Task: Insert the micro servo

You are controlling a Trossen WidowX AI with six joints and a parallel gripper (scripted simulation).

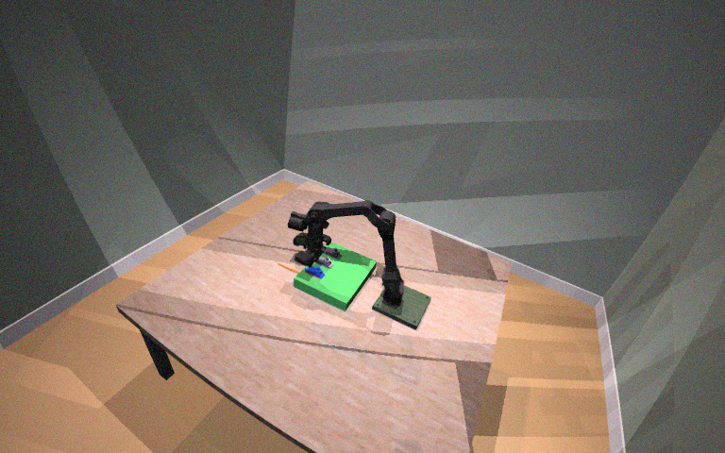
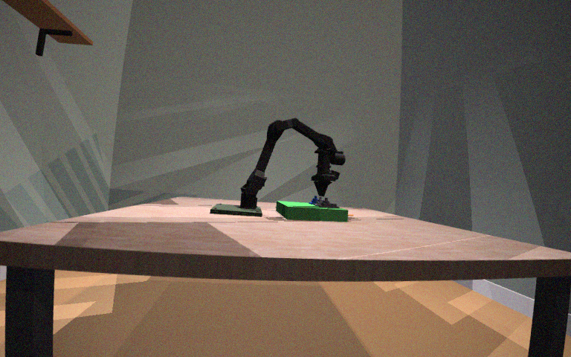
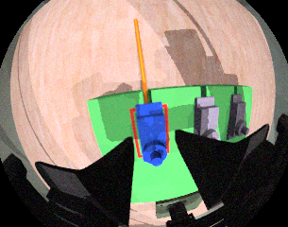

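Now: the green deck 120 mm behind my gripper tip, 80 mm to the right of it and 60 mm below it.
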